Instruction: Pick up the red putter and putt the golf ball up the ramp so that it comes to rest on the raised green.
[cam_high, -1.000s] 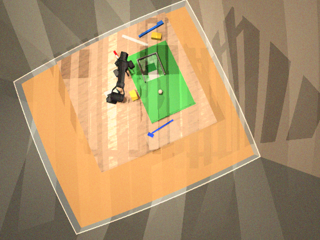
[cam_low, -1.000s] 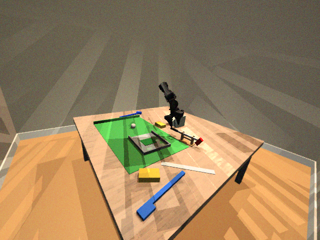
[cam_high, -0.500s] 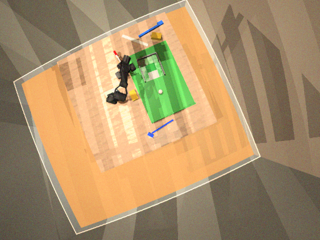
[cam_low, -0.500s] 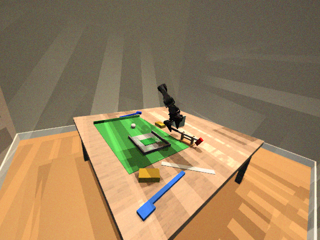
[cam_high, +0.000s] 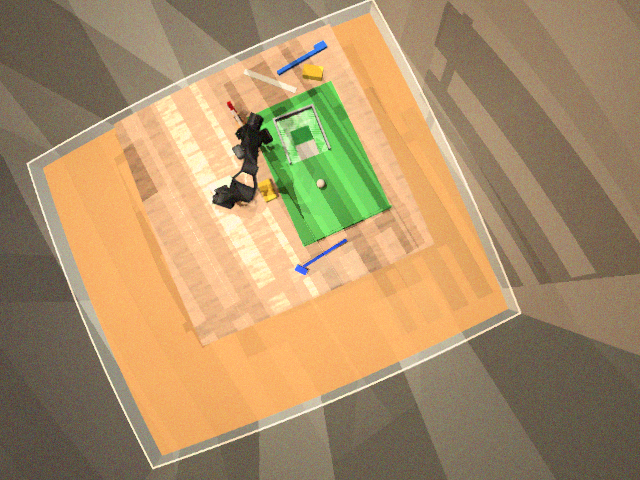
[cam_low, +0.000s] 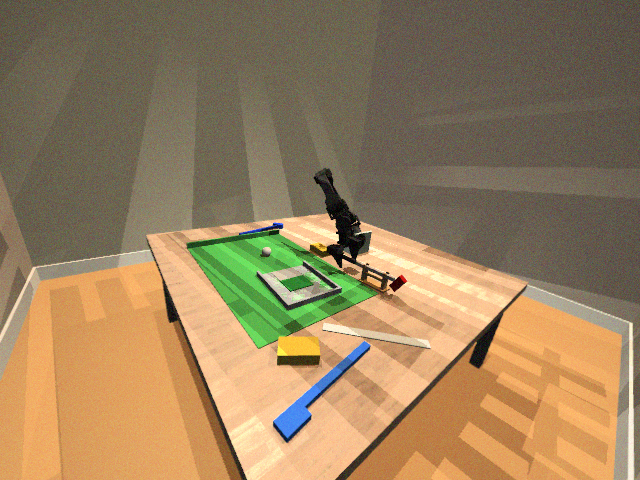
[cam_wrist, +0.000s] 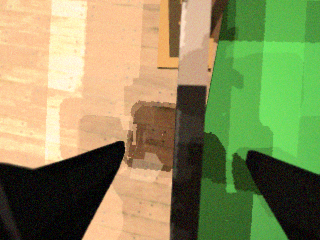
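My gripper tip is 2 cm past the red putter, 11 cm to the right of it and 2 cm below it. Also, from my gripper tip: white golf ball: 23 cm ahead, 29 cm to the right, 1 cm below; then green mat: 26 cm ahead, 18 cm to the right, 3 cm below; then wooden stand: 2 cm behind, 13 cm to the left.
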